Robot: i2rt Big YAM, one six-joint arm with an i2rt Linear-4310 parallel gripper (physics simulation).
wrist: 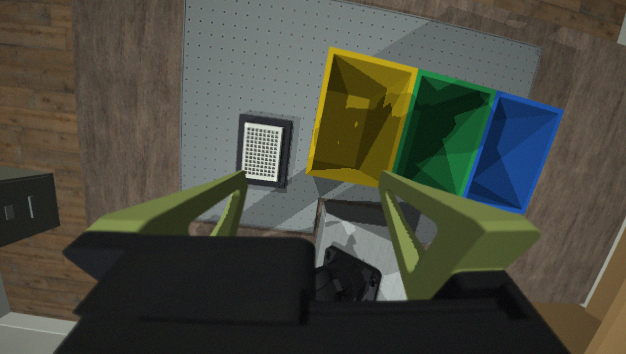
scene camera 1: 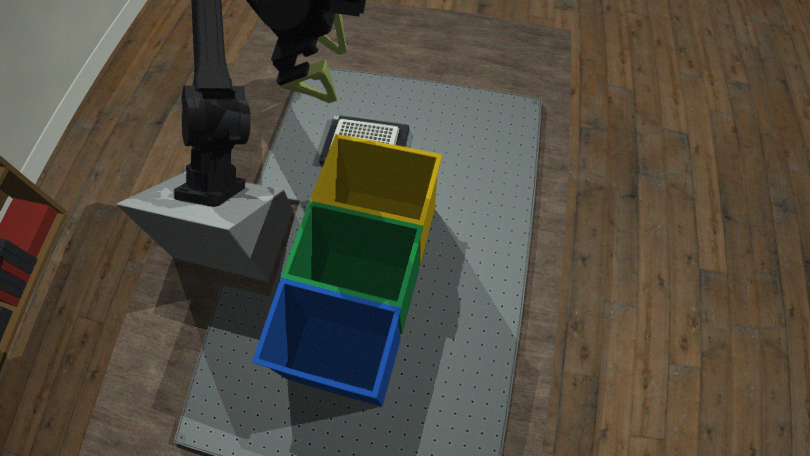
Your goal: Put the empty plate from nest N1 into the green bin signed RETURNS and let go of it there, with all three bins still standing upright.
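Seen in the pictures: gripper, between the fingertips: (wrist: pixel 313 177) (scene camera 1: pixel 338 76); arm's base, origin of its link: (wrist: pixel 350 275) (scene camera 1: pixel 210 192).
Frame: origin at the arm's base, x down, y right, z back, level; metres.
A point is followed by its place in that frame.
The white plate (scene camera 1: pixel 368 130) @(x 0.106, y -0.249, z -0.219 m) (wrist: pixel 262 151) @(x 0.101, y -0.221, z -0.219 m), with a grid of small wells, lies flat in a dark nest (scene camera 1: pixel 404 134) @(x 0.115, y -0.258, z -0.292 m) (wrist: pixel 287 155) @(x 0.115, y -0.165, z -0.217 m) beyond the yellow bin. No nest label is readable. My gripper (scene camera 1: pixel 340 77) @(x -0.201, y -0.118, z -0.232 m) (wrist: pixel 313 177) @(x -0.201, y -0.118, z -0.232 m) is open and empty, high above the board; in the wrist view one fingertip shows at the plate's lower edge and the other at the yellow bin's lower right corner. The green bin (scene camera 1: pixel 362 243) @(x 0.052, y 0.021, z -0.277 m) (wrist: pixel 445 135) @(x 0.018, y 0.137, z -0.305 m) stands upright in the middle of the row, and its inside shows no plate. No RETURNS sign is readable.
The yellow bin (scene camera 1: pixel 385 175) @(x 0.037, y -0.109, z -0.289 m) (wrist: pixel 360 120) @(x 0.124, y -0.003, z -0.322 m) stands upright between the nest and the green bin. The blue bin (scene camera 1: pixel 340 339) @(x 0.124, y 0.175, z -0.267 m) (wrist: pixel 517 150) @(x -0.011, y 0.267, z -0.297 m) stands upright on the green bin's other side. The arm's grey pedestal (scene camera 1: pixel 221 220) @(x -0.071, y 0.076, z -0.079 m) stands beside the row. A perforated board (scene camera 1: pixel 487 169) @(x 0.126, y -0.214, z -0.470 m) (wrist: pixel 220 60) @(x 0.126, y -0.339, z -0.407 m) lies under the bins.
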